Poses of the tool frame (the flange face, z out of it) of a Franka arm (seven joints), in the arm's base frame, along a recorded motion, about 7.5 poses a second.
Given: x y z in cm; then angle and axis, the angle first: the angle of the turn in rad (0 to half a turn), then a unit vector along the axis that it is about.
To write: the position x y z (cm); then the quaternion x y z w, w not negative. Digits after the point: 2 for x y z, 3 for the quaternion.
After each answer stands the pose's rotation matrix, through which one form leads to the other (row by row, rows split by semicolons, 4 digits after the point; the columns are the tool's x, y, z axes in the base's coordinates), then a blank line. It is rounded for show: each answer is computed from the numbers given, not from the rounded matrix.
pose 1, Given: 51.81 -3.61 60.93 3.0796 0.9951 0.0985 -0.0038
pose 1, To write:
51.81 -3.61 60.93 0.995 0.098 -0.004 0.031
0.9806 0.1961 -0.0015; 0.1956 -0.9787 -0.0624; -0.0137 0.0609 -0.9981

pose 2, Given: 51.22 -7.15 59.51 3.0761 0.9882 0.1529 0.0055
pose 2, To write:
51.22 -7.15 59.51 0.988 0.153 0.005 0.033
0.9532 0.3015 0.0209; 0.3022 -0.9511 -0.0630; 0.0009 0.0664 -0.9978

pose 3, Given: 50.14 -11.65 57.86 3.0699 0.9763 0.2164 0.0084
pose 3, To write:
50.14 -11.65 57.86 0.976 0.216 0.008 0.036
0.9063 0.4214 0.0319; 0.4226 -0.9039 -0.0663; 0.0009 0.0736 -0.9973

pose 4, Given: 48.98 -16.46 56.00 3.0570 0.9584 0.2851 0.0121
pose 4, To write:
48.98 -16.46 56.00 0.958 0.285 0.012 0.042
0.8374 0.5445 0.0472; 0.5465 -0.8341 -0.0741; -0.0009 0.0879 -0.9961

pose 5, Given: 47.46 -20.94 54.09 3.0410 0.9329 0.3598 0.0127
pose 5, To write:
47.46 -20.94 54.09 0.932 0.359 0.013 0.050
0.7414 0.6684 0.0598; 0.6709 -0.7367 -0.0846; -0.0125 0.1028 -0.9946

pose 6, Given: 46.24 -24.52 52.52 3.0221 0.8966 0.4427 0.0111
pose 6, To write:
46.24 -24.52 52.52 0.895 0.442 0.011 0.060
0.6092 0.7897 0.0726; 0.7923 -0.6023 -0.0971; -0.0329 0.1167 -0.9926

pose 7, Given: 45.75 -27.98 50.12 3.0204 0.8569 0.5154 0.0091
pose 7, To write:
45.75 -27.98 50.12 0.855 0.514 0.009 0.061
0.4705 0.8790 0.0778; 0.8812 -0.4633 -0.0943; -0.0468 0.1129 -0.9925

